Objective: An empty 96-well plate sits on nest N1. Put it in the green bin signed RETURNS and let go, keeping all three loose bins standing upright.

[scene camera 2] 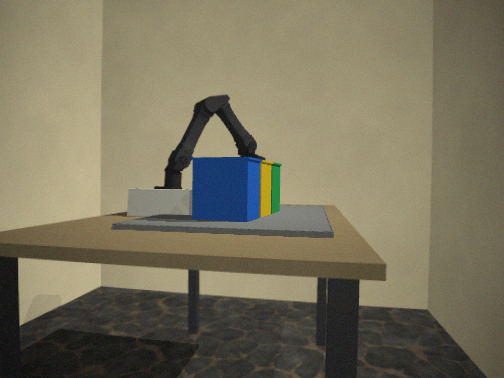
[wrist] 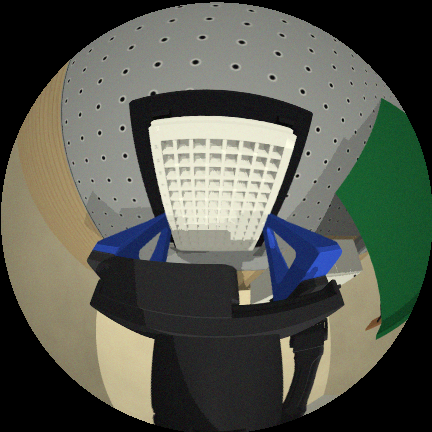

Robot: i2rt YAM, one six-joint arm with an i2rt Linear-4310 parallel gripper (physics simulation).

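Pixels of known places: gripper, between the fingertips: (wrist: 216,217); arm's base, origin of its link: (scene camera 2: 172,191).
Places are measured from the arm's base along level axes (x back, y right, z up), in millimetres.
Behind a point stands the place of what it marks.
Note:
The white 96-well plate (wrist: 216,167) {z -54, x -252, y -244 mm} lies flat within the black nest (wrist: 215,101) {z -58, x -297, y -249 mm} in the wrist view. My gripper (wrist: 216,217) {z -52, x -205, y -240 mm} is shut on the plate, with one blue finger against each long side near its lower end in the view. The green bin (scene camera 2: 276,190) {z 11, x -391, y -12 mm} (wrist: 392,200) {z -3, x -290, y -91 mm} stands upright at the right of the wrist view and behind the other bins in the scene view. Its sign does not show. In the scene view the blue bin (scene camera 2: 220,190) {z 16, x -243, y 293 mm} hides the fingers, the plate and the nest.
The yellow bin (scene camera 2: 265,190) {z 14, x -360, y 133 mm} stands upright between the blue and green bins. The bins stand on the grey perforated board (scene camera 2: 300,225) {z -71, x -467, y 347 mm} (wrist: 225,50) {z -69, x -340, y -246 mm} on the wooden table (scene camera 2: 200,250) {z -82, x -278, y 648 mm} (wrist: 42,145) {z -82, x -308, y -490 mm}. A white block (scene camera 2: 155,202) {z -33, x 19, y 119 mm} is by the arm's base.

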